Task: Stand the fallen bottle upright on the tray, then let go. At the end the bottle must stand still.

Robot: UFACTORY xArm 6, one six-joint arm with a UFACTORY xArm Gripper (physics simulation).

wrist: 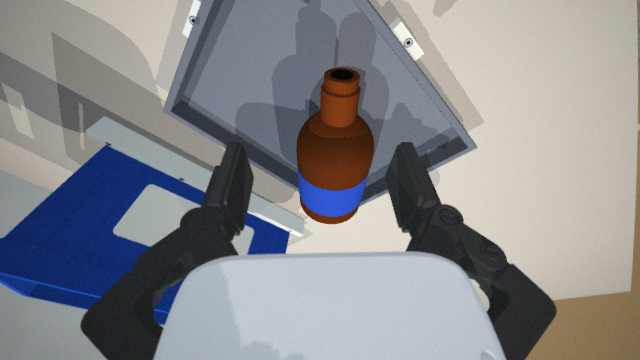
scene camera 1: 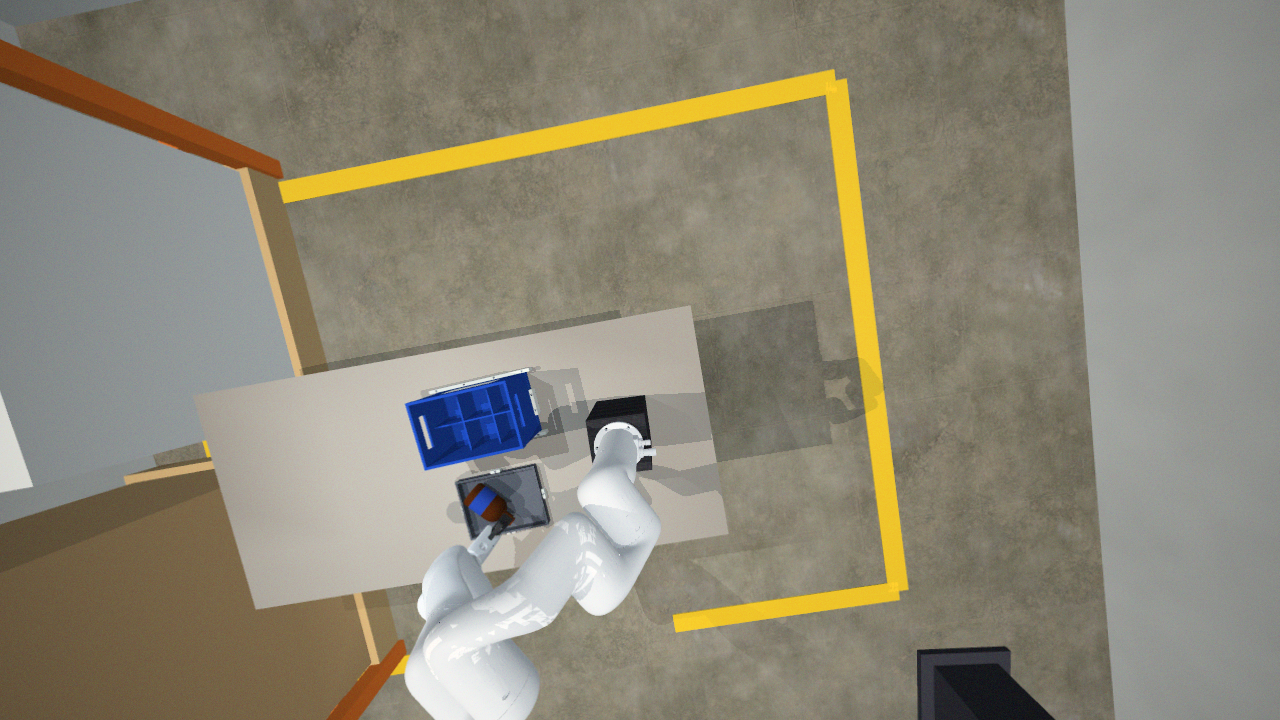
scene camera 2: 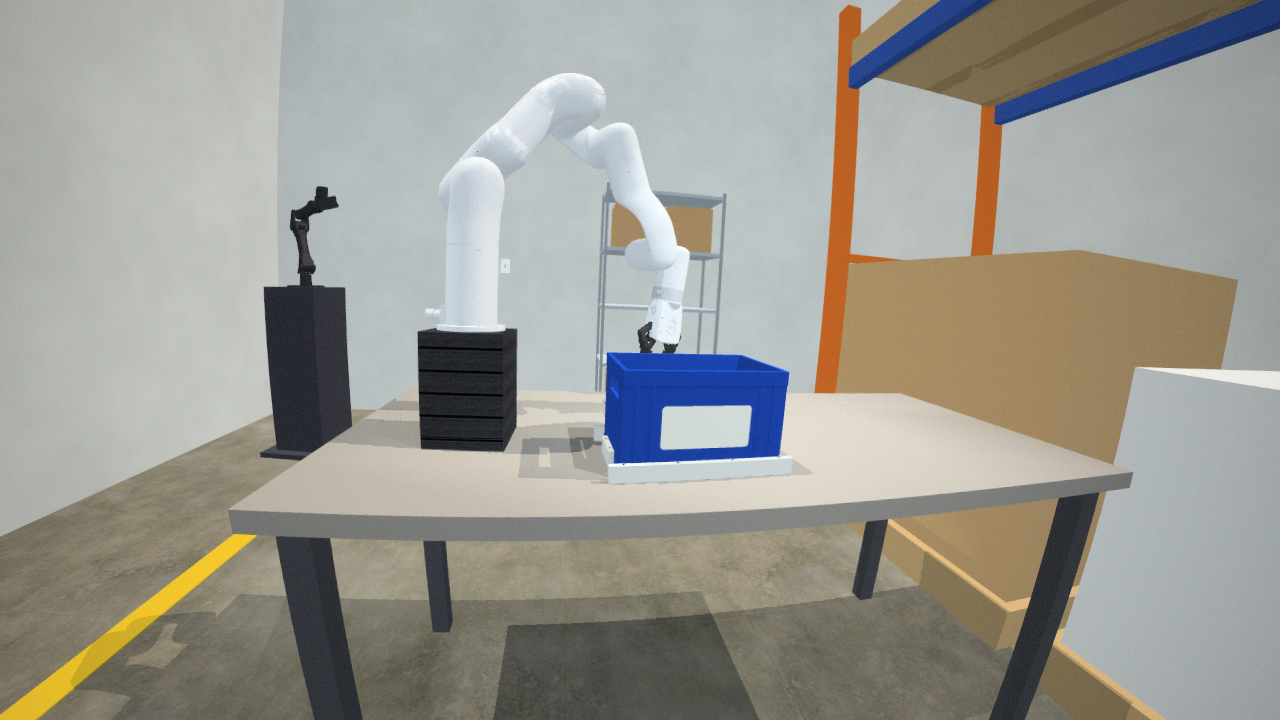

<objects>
My gripper shows in the wrist view, in scene camera 1 and in scene camera 2 [655, 366]. A blue crate shows in the wrist view [71, 249], in scene camera 1 and in scene camera 2. The same spot on the blue crate: [scene camera 2: 660, 407] is [scene camera 1: 491, 382]. One and the same spot on my gripper: [wrist: 124, 314] is [scene camera 1: 501, 527].
</objects>
